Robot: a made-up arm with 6 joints. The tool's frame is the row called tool.
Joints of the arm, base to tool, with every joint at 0 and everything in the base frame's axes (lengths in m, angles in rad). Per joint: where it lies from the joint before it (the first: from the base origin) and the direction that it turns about. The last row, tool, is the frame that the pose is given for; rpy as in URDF.
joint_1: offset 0.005 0.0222 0.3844 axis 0 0 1
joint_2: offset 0.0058 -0.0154 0.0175 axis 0 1 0
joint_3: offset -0.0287 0.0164 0.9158 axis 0 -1 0
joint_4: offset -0.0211 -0.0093 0.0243 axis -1 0 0
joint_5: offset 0.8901 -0.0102 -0.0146 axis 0 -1 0
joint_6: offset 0.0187 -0.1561 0.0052 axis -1 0 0
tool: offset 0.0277 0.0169 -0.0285 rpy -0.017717 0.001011 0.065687
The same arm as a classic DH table. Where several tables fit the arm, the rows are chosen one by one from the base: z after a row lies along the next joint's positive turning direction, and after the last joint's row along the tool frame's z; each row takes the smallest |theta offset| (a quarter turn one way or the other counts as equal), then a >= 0, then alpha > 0; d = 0 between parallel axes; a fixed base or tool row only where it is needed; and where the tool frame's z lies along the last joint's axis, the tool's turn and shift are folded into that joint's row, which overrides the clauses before.
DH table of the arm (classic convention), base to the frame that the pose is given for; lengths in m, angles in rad. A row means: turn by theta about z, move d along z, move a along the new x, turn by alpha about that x. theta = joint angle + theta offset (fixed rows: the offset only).
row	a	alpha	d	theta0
base (fixed)	0.0228	0	0	1.3493
joint_1	0.0058	-1.5708	0.4019	-1.3493
joint_2	-0.9162	3.1416	0	1.5395
joint_3	-0.0243	1.5708	0.0083	-0.0313
joint_4	0.0146	-1.5708	-0.869	0
joint_5	-0.0052	1.5708	0.1663	0
joint_6	0.0174	1.5706	-0.0464	-1.5531
tool (fixed)	0	0	-0.0282	-1.5051

